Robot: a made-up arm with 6 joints.
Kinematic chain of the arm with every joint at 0, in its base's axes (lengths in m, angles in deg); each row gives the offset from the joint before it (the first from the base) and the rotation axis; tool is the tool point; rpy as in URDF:
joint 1: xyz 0 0 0.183 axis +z
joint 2: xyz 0 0 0 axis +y
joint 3: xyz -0.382 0 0.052 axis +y
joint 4: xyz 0.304 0 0.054 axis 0.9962 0 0.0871
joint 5: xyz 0 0 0 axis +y
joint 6: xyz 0.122 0 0.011 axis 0.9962 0 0.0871
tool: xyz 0 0 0 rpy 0 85 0
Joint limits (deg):
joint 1: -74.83..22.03
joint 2: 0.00..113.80
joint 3: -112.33..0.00
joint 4: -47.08..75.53
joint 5: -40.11..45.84
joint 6: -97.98..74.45
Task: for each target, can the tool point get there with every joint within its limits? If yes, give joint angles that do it. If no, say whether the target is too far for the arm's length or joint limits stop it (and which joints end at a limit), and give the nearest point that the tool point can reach.
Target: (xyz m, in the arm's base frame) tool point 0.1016 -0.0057 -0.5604
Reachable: no: joint limits stop it (at a limit: joint 2) | nearest point 0.1614 -0.0091 0.0821 | short by 0.645 m
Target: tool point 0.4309 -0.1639 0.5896
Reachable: yes | joints -26.44 88.97 -89.01 48.43 29.65 56.18
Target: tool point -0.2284 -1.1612 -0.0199
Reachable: no: too far | nearest point 0.0742 -0.5481 0.2971 | short by 0.754 m
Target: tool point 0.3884 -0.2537 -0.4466
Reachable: no: joint limits stop it (at a limit: joint 2) | nearest point 0.2642 -0.1726 0.0956 | short by 0.562 m
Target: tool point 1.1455 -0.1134 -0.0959
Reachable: no: too far | nearest point 0.5622 -0.0557 0.2791 | short by 0.696 m
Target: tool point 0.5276 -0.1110 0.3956
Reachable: yes | joints -13.17 103.34 -78.08 24.42 14.01 -16.00
